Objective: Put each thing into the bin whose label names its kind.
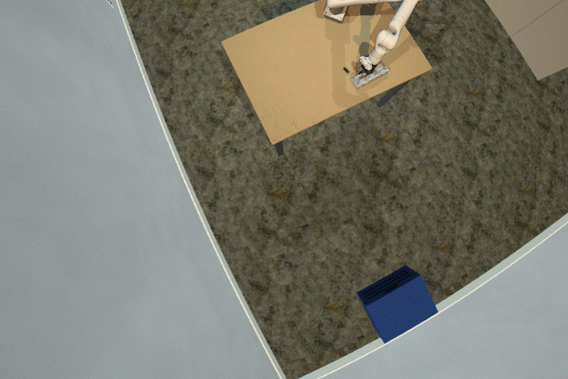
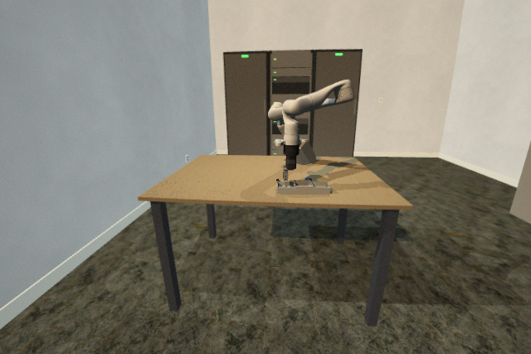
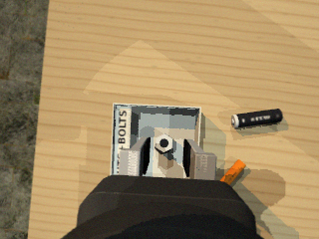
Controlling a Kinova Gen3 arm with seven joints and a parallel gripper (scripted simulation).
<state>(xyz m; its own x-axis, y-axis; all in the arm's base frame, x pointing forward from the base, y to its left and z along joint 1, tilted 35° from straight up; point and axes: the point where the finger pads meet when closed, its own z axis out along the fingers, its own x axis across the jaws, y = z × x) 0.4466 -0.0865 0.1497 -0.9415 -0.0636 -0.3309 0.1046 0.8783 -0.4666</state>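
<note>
The green die is 19 cm to the left of my hand, 7 cm behind it and 6 cm below it. The rest, counted from my hand: black cylinder 10 cm behind, 7 cm below, 2 cm to the right; then black part 6 cm below; then orange battery 7 cm below, 7 cm behind, 4 cm to the left.
</note>
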